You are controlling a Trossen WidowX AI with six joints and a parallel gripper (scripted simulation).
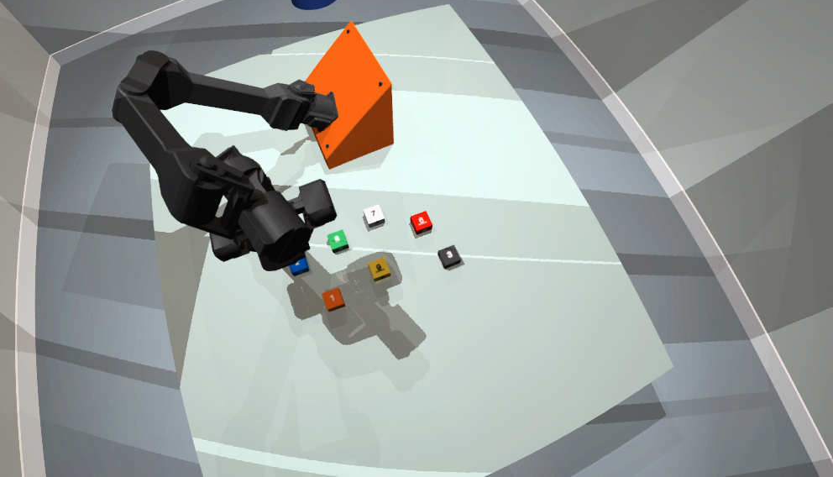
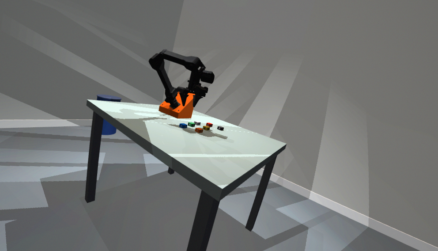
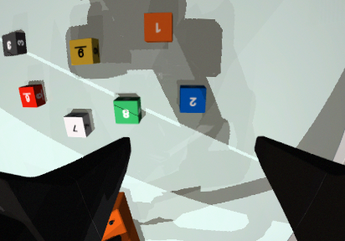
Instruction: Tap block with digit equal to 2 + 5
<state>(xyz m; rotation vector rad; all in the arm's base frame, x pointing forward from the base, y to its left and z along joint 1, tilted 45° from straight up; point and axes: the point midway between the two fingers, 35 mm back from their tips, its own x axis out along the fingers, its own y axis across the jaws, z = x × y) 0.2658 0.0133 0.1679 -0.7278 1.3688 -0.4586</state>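
My gripper tip is now 15 cm to the right of the white block, 12 cm above it and 6 cm past it. Round my gripper tip: orange 1 block (12 cm below, 8 cm ahead, 4 cm to the left); then blue 2 block (12 cm below, 1 cm to the right); then green block (12 cm below, 7 cm to the left, 3 cm behind).
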